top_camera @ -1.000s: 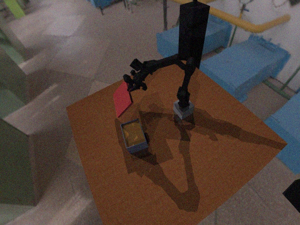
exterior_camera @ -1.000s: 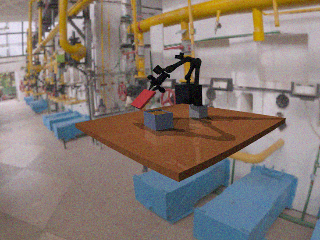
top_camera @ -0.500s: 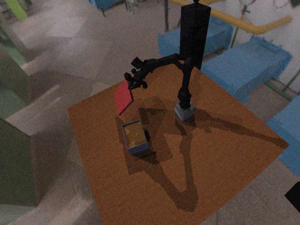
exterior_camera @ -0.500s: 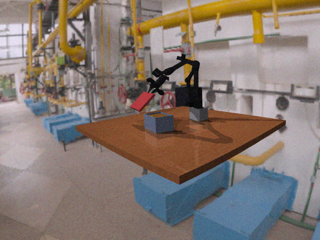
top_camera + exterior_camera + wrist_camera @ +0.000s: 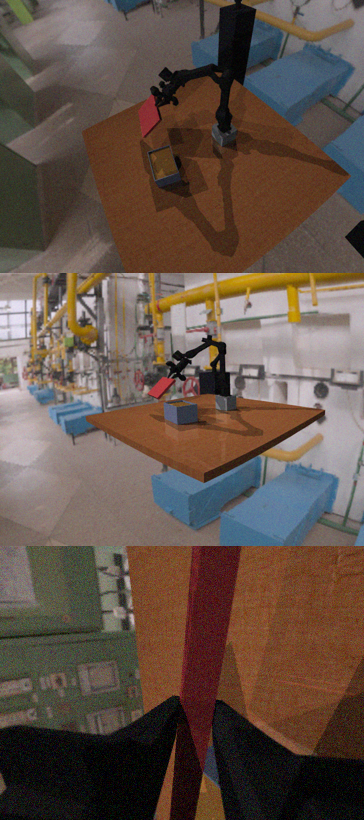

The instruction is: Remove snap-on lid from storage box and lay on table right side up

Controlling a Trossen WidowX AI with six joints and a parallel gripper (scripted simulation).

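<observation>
Right now my gripper tip is 60 mm short of the red lid, 50 mm above it and 10 mm to the left of it. From my gripper tip the other things lie so: storage box (290 mm to the left, 180 mm below, 120 mm ahead).
</observation>
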